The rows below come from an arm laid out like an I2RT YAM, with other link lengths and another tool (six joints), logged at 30 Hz.
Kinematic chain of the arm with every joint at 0, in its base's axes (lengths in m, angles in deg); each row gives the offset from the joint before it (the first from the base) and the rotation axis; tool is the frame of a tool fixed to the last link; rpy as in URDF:
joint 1: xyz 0 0 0.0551 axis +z
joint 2: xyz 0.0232 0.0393 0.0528 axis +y
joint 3: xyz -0.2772 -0.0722 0 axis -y
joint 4: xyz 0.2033 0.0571 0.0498 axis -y
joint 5: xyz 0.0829 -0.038 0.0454 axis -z
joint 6: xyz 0.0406 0 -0.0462 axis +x
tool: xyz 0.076 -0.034 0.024 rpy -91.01 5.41 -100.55
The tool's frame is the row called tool.
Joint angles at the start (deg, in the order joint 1, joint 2, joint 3, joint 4, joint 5, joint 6):
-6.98, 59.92, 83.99, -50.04, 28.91, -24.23
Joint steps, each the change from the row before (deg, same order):
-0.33, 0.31, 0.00, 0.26, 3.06, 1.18
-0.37, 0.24, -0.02, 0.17, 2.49, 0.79
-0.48, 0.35, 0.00, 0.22, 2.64, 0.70
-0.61, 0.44, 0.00, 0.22, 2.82, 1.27
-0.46, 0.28, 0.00, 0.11, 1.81, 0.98
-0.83, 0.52, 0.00, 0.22, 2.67, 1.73
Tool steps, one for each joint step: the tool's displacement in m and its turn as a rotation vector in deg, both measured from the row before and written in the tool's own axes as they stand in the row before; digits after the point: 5 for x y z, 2 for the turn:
0.00673, 0.00245, 0.00175, -1.37, 3.15, 1.05
0.00563, 0.00217, 0.00155, -1.13, 2.65, 0.68
0.00585, 0.00206, 0.00210, -1.21, 2.88, 0.58
0.00640, 0.00259, 0.00267, -1.45, 3.15, 1.10
0.00434, 0.00185, 0.00185, -0.98, 2.09, 0.86
0.00650, 0.00284, 0.00332, -1.53, 3.22, 1.54

